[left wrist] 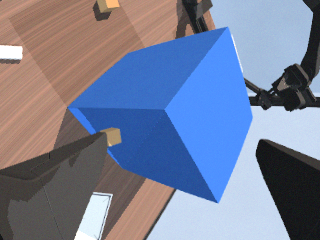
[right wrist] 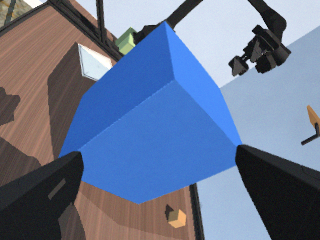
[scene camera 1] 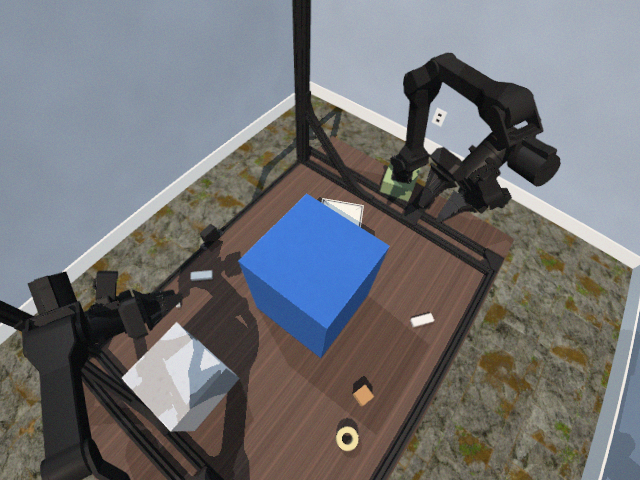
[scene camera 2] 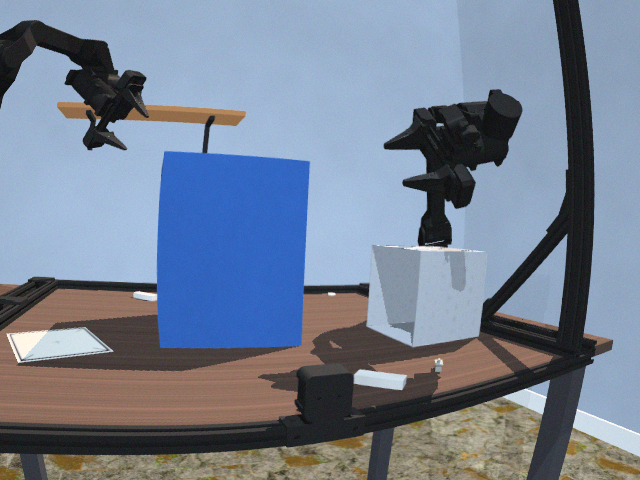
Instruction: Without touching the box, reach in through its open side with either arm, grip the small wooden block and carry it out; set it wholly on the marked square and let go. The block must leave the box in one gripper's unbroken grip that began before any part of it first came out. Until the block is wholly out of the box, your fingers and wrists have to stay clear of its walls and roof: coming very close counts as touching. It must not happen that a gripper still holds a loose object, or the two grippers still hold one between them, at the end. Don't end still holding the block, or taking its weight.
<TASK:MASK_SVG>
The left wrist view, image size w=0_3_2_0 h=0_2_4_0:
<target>left gripper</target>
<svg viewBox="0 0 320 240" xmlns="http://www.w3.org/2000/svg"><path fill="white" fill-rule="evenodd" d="M260 139L255 156L290 240L320 240L320 160L271 140ZM106 132L94 133L35 158L0 169L0 240L75 239L103 169L108 151Z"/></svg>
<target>right gripper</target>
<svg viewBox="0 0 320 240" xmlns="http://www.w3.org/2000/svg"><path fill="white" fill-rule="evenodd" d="M299 64L295 63L288 68L281 78L278 78L271 84L272 88L269 91L263 89L263 91L255 95L257 105L261 106L263 110L269 109L275 104L272 98L275 94L284 99L283 106L286 111L292 112L305 105L305 99L301 92L298 91L298 88L308 82L309 77Z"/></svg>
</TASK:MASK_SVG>
